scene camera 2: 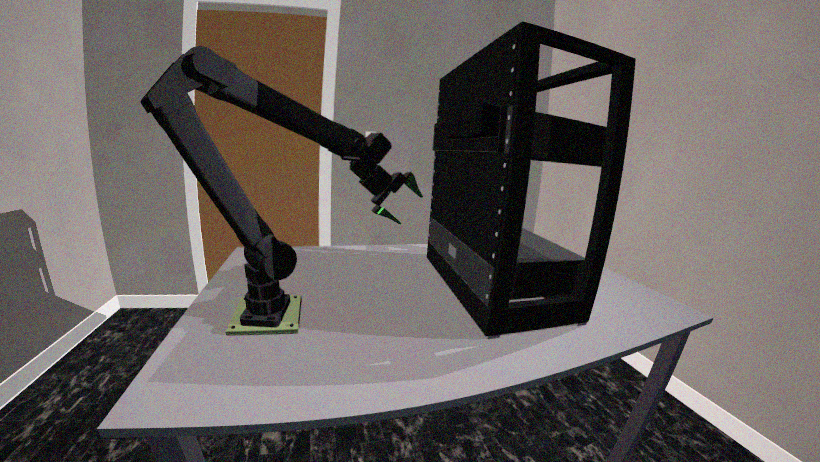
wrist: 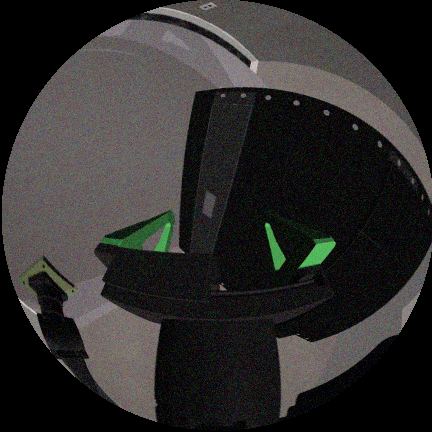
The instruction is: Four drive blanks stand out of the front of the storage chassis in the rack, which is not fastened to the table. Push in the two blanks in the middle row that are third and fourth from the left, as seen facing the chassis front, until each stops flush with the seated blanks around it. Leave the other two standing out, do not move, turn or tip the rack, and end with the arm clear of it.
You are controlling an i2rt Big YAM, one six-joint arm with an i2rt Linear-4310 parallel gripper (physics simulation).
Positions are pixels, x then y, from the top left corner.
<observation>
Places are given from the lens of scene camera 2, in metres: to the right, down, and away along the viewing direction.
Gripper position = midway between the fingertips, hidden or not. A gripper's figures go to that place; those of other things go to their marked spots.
my gripper [scene camera 2: 411, 210]: 0.00, -0.06, 0.84
black rack [scene camera 2: 487, 132]: 0.14, -0.18, 0.53
</observation>
